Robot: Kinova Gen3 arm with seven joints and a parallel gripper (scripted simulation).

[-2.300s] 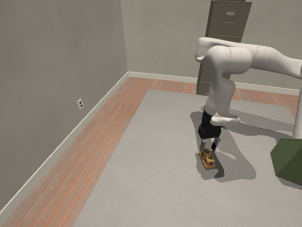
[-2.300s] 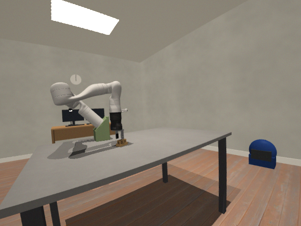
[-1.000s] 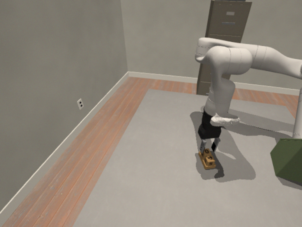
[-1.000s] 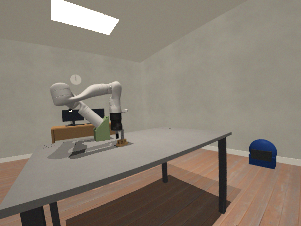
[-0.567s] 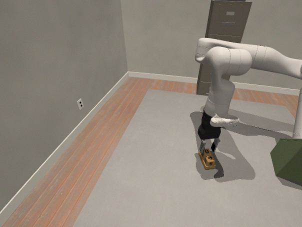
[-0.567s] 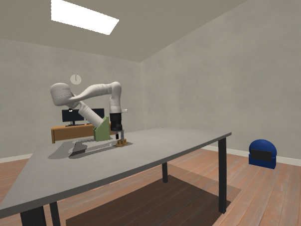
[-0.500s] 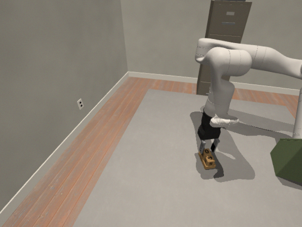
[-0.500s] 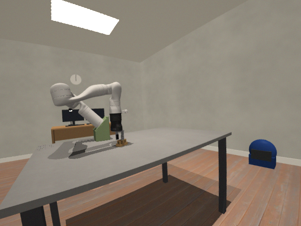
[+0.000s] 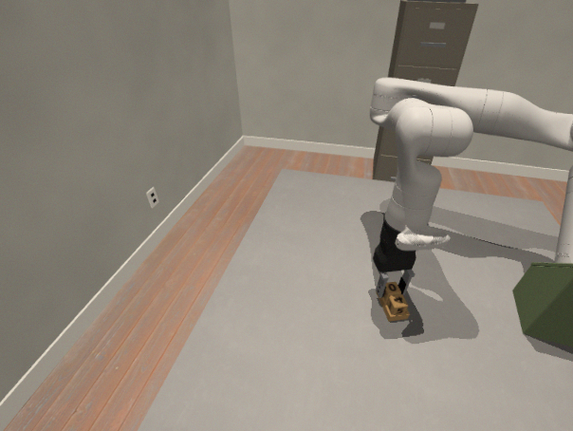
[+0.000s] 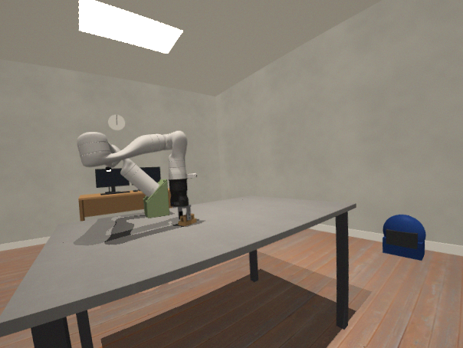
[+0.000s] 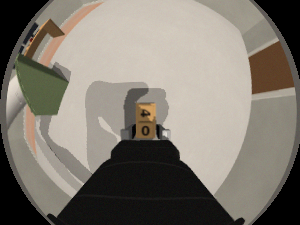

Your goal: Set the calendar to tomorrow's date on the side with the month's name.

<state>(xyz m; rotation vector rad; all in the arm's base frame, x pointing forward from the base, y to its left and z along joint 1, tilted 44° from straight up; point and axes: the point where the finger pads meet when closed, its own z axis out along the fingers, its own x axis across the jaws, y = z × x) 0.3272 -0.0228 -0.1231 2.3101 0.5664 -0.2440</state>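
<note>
My gripper is now 30 mm above the tray, 10 mm to the right of it and 10 mm past it.
</note>
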